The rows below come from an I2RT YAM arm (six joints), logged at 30 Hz.
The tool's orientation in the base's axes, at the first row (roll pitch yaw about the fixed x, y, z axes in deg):
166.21 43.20 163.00
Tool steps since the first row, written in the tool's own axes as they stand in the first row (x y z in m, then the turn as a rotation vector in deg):
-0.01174 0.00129 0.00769 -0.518 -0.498 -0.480
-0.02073 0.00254 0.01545 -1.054 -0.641 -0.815
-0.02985 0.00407 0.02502 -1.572 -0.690 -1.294
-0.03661 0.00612 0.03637 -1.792 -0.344 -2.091
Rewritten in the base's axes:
0.01377 -0.00098 0.00282 -0.041 -0.613 0.608
0.02568 -0.00142 0.00369 0.078 -0.878 1.187
0.03898 -0.00155 0.00343 0.095 -1.052 1.872
0.05196 -0.00061 0.00038 -0.270 -0.788 2.647

